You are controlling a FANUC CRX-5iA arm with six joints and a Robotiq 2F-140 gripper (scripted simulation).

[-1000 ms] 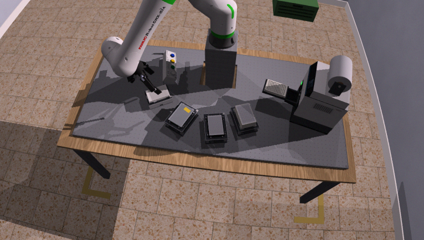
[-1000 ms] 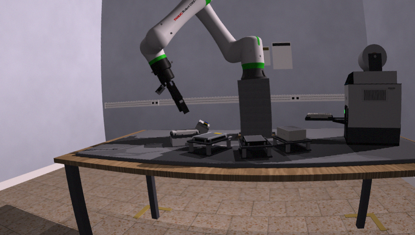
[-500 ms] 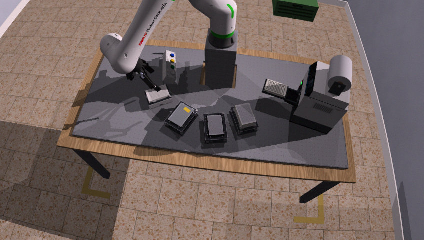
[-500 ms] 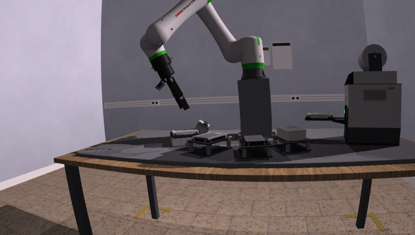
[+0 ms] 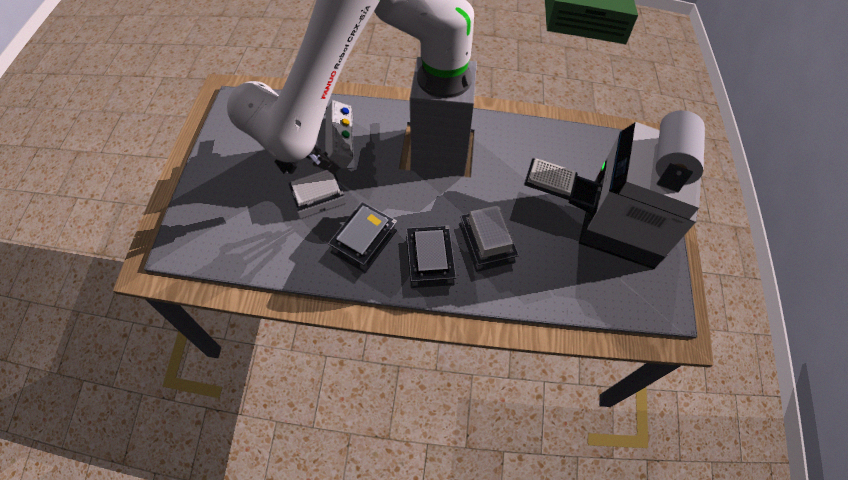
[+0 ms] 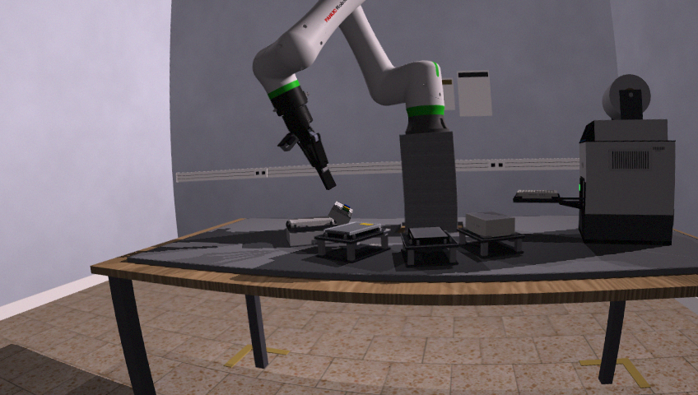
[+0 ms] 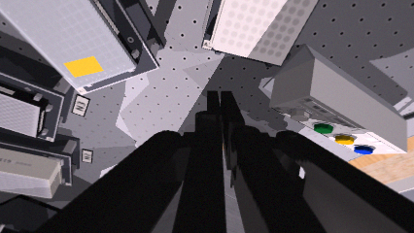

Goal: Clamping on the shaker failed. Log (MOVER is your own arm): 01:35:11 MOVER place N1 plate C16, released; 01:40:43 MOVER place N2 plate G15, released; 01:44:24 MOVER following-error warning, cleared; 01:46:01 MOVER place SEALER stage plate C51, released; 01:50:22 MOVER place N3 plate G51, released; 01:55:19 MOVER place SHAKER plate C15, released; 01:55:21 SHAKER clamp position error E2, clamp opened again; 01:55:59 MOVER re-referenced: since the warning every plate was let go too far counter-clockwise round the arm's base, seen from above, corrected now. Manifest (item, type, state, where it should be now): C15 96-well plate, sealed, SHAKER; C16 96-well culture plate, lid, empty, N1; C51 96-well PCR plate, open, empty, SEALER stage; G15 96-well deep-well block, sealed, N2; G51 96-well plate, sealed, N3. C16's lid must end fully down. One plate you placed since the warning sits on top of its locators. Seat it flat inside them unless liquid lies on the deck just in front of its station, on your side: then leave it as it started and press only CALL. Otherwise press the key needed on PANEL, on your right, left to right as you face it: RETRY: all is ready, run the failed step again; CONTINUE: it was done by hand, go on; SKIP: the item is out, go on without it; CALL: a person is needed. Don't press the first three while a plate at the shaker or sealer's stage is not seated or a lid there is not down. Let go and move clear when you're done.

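Now: the white retry key 170 mm behind my hand, 30 mm to the left of it and 120 mm below it. Round my hand: yellow skip key 270 mm behind, 30 mm to the left, 120 mm below; green continue key 220 mm behind, 30 mm to the left, 120 mm below; blue call key 320 mm behind, 30 mm to the left, 120 mm below.
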